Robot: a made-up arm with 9 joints. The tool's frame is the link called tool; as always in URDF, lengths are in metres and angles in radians.
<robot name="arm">
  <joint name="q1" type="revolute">
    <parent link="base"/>
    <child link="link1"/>
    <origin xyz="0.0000 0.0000 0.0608"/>
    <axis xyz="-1 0 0"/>
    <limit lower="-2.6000" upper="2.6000"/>
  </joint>
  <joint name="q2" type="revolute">
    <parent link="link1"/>
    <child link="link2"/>
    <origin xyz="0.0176 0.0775 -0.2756"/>
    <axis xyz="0 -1 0"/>
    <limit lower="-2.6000" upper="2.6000"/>
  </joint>
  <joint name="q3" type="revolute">
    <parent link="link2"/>
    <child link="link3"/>
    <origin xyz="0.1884 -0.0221 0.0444"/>
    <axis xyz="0 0 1"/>
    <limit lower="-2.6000" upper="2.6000"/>
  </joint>
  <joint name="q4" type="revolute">
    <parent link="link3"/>
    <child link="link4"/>
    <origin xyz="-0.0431 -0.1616 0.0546"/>
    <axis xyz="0 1 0"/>
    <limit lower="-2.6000" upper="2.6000"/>
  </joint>
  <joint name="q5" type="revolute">
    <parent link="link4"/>
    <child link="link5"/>
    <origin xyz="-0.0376 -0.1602 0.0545"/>
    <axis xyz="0 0 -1"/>
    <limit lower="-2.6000" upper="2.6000"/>
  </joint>
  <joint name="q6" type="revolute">
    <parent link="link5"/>
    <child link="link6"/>
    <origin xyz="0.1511 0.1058 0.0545"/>
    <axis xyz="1 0 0"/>
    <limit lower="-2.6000" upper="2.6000"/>
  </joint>
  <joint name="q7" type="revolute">
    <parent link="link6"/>
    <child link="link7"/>
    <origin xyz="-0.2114 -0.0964 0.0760"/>
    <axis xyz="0 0 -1"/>
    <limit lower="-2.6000" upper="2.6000"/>
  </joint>
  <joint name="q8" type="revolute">
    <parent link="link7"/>
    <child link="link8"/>
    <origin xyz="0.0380 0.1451 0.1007"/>
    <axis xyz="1 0 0"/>
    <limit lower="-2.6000" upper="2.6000"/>
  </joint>
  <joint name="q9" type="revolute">
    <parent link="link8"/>
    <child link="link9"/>
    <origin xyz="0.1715 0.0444 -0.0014"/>
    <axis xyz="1 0 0"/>
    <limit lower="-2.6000" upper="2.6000"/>
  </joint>
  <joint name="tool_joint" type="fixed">
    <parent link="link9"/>
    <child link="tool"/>
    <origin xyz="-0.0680 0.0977 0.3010"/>
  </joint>
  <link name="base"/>
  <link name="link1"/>
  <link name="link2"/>
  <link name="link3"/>
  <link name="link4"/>
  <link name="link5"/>
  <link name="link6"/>
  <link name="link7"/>
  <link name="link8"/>
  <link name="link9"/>
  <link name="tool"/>
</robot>
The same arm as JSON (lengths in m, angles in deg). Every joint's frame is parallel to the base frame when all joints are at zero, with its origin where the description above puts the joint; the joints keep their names.
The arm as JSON. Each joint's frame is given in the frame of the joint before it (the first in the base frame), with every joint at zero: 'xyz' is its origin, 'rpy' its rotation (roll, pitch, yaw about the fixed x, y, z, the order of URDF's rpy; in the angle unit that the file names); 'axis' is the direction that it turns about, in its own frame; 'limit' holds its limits. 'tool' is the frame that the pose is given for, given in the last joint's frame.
{
  "units": {
    "length": "m",
    "angle": "deg"
  },
  "joints": [
    {
      "name": "q1",
      "type": "revolute",
      "origin": {
        "xyz": [
          0.0,
          0.0,
          0.0608
        ],
        "rpy": [
          0.0,
          0.0,
          0.0
        ]
      },
      "axis": "-x",
      "limit": {
        "lower": -148.97,
        "upper": 148.97
      }
    },
    {
      "name": "q2",
      "type": "revolute",
      "origin": {
        "xyz": [
          0.0176,
          0.0775,
          -0.2756
        ],
        "rpy": [
          0.0,
          0.0,
          0.0
        ]
      },
      "axis": "-y",
      "limit": {
        "lower": -148.97,
        "upper": 148.97
      }
    },
    {
      "name": "q3",
      "type": "revolute",
      "origin": {
        "xyz": [
          0.1884,
          -0.0221,
          0.0444
        ],
        "rpy": [
          0.0,
          0.0,
          0.0
        ]
      },
      "axis": "+z",
      "limit": {
        "lower": -148.97,
        "upper": 148.97
      }
    },
    {
      "name": "q4",
      "type": "revolute",
      "origin": {
        "xyz": [
          -0.0431,
          -0.1616,
          0.0546
        ],
        "rpy": [
          0.0,
          0.0,
          0.0
        ]
      },
      "axis": "+y",
      "limit": {
        "lower": -148.97,
        "upper": 148.97
      }
    },
    {
      "name": "q5",
      "type": "revolute",
      "origin": {
        "xyz": [
          -0.0376,
          -0.1602,
          0.0545
        ],
        "rpy": [
          0.0,
          0.0,
          0.0
        ]
      },
      "axis": "-z",
      "limit": {
        "lower": -148.97,
        "upper": 148.97
      }
    },
    {
      "name": "q6",
      "type": "revolute",
      "origin": {
        "xyz": [
          0.1511,
          0.1058,
          0.0545
        ],
        "rpy": [
          0.0,
          0.0,
          0.0
        ]
      },
      "axis": "+x",
      "limit": {
        "lower": -148.97,
        "upper": 148.97
      }
    },
    {
      "name": "q7",
      "type": "revolute",
      "origin": {
        "xyz": [
          -0.2114,
          -0.0964,
          0.076
        ],
        "rpy": [
          0.0,
          0.0,
          0.0
        ]
      },
      "axis": "-z",
      "limit": {
        "lower": -148.97,
        "upper": 148.97
      }
    },
    {
      "name": "q8",
      "type": "revolute",
      "origin": {
        "xyz": [
          0.038,
          0.1451,
          0.1007
        ],
        "rpy": [
          0.0,
          0.0,
          0.0
        ]
      },
      "axis": "+x",
      "limit": {
        "lower": -148.97,
        "upper": 148.97
      }
    },
    {
      "name": "q9",
      "type": "revolute",
      "origin": {
        "xyz": [
          0.1715,
          0.0444,
          -0.0014
        ],
        "rpy": [
          0.0,
          0.0,
          0.0
        ]
      },
      "axis": "+x",
      "limit": {
        "lower": -148.97,
        "upper": 148.97
      }
    }
  ],
  "tool": {
    "origin": {
      "xyz": [
        -0.068,
        0.0977,
        0.301
      ],
      "rpy": [
        0.0,
        0.0,
        0.0
      ]
    }
  }
}

